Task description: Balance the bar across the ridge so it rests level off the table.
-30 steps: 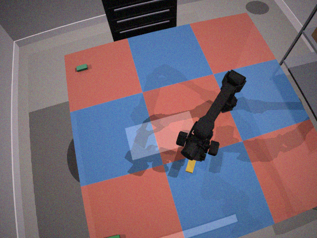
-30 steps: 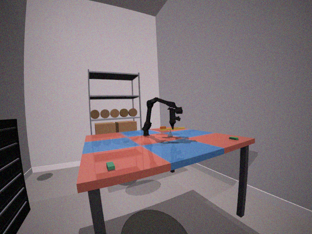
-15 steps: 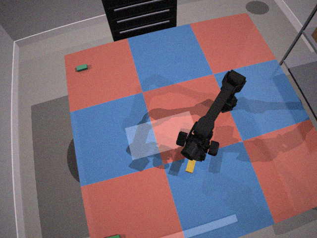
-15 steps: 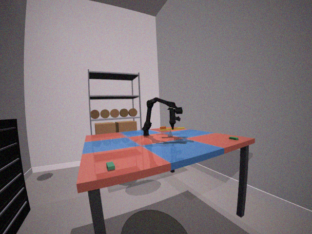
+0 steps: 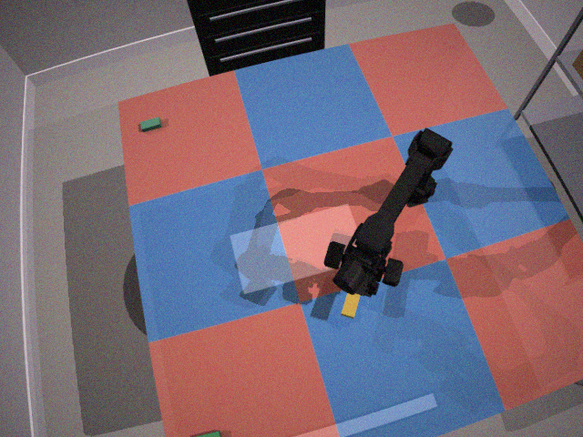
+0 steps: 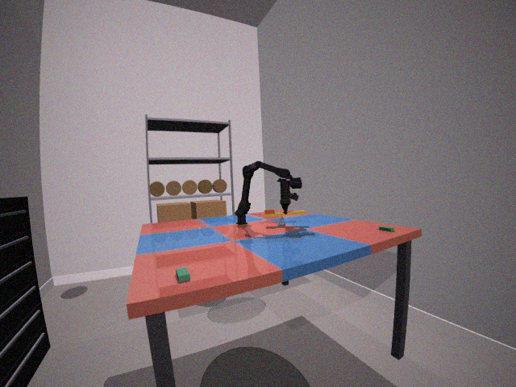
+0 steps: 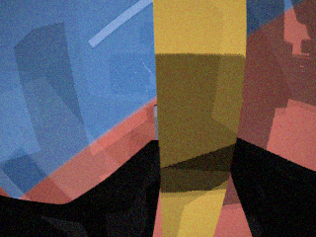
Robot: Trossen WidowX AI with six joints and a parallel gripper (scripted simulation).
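Now: the grey wedge 2 cm behind my gripper tip, 2 cm to the right of it and 4 cm below it. The rest, counted from my gripper tip: green block: 49 cm ahead, 70 cm to the right, 6 cm below.
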